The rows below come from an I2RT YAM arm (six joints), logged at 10 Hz.
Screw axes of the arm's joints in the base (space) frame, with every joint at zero. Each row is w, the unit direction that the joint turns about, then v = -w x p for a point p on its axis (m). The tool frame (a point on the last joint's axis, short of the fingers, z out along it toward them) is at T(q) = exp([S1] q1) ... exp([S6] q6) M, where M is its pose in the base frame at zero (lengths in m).
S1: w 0 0 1 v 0 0 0
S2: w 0 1 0 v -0.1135 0 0.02
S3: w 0 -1 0 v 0.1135 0 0.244
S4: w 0 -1 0 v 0.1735 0 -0.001
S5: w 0 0 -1 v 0 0.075 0
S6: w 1 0 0 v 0 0.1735 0
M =
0 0 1 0.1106
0 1 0 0
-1 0 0 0.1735
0 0 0 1
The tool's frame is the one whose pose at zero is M.
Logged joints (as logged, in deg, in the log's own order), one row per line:
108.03 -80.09 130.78 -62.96 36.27 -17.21
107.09 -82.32 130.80 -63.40 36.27 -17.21
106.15 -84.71 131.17 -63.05 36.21 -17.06
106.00 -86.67 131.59 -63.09 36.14 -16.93
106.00 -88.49 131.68 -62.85 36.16 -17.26
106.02 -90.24 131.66 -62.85 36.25 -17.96
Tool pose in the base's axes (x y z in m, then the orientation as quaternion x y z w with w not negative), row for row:
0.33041 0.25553 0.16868 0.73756 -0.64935 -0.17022 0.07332
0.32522 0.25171 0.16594 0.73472 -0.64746 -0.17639 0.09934
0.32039 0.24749 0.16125 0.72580 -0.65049 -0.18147 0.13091
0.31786 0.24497 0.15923 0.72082 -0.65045 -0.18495 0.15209
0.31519 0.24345 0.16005 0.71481 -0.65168 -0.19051 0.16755
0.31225 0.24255 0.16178 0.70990 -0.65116 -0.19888 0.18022
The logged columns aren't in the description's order. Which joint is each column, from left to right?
Columns, left to right: q3, q4, q2, q6, q1, q5.
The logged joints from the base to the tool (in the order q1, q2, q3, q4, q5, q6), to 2 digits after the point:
36.27 130.78 108.03 -80.09 -17.21 -62.96
36.27 130.80 107.09 -82.32 -17.21 -63.40
36.21 131.17 106.15 -84.71 -17.06 -63.05
36.14 131.59 106.00 -86.67 -16.93 -63.09
36.16 131.68 106.00 -88.49 -17.26 -62.85
36.25 131.66 106.02 -90.24 -17.96 -62.85

